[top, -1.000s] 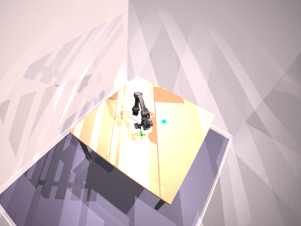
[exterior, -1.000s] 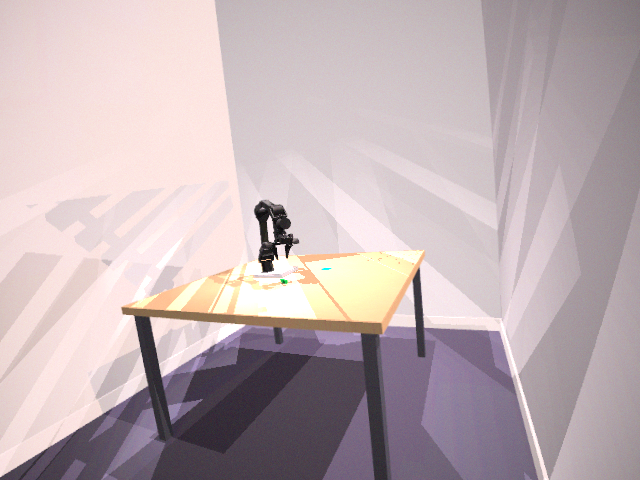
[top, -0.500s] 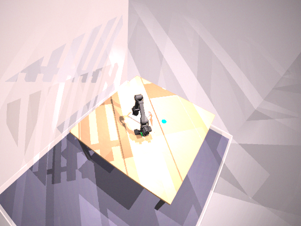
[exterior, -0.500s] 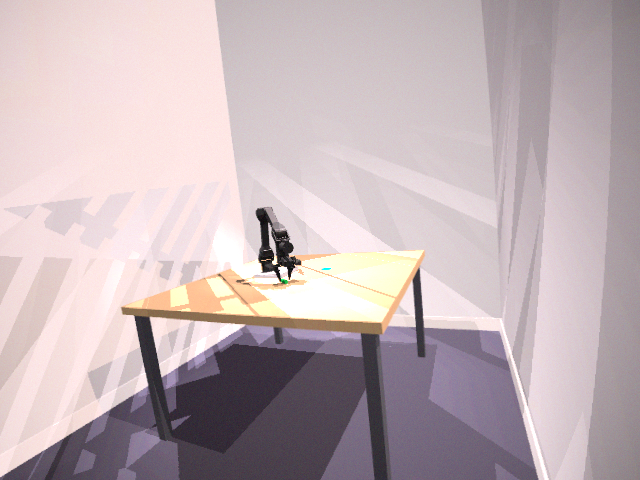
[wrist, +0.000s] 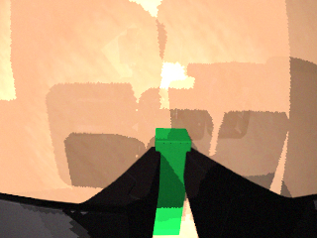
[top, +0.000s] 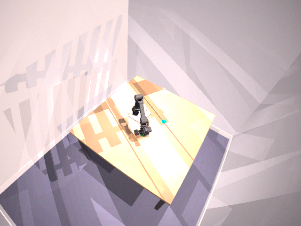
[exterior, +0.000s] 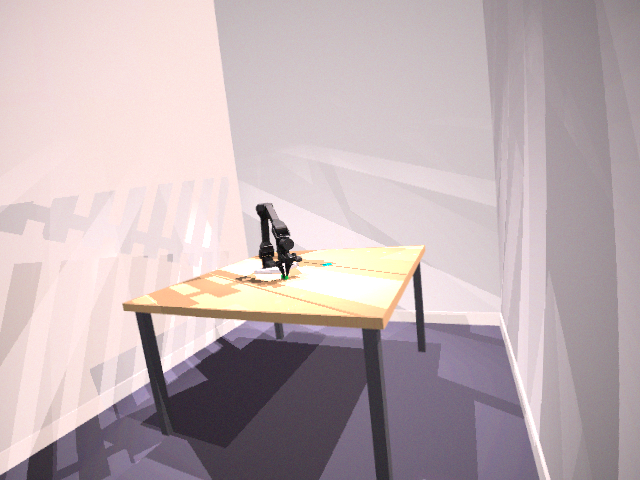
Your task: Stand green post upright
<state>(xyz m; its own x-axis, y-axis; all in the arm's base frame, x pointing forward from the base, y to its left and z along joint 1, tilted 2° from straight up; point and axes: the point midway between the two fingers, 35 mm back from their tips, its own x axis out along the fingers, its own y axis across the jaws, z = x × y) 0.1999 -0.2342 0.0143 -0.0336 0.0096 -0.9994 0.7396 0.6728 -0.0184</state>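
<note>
My gripper tip is now 30 cm to the right of the cyan circle, 15 cm short of it and 1 cm above it. Round my gripper tip: green post 2 cm to the left, 1 cm behind.
</note>
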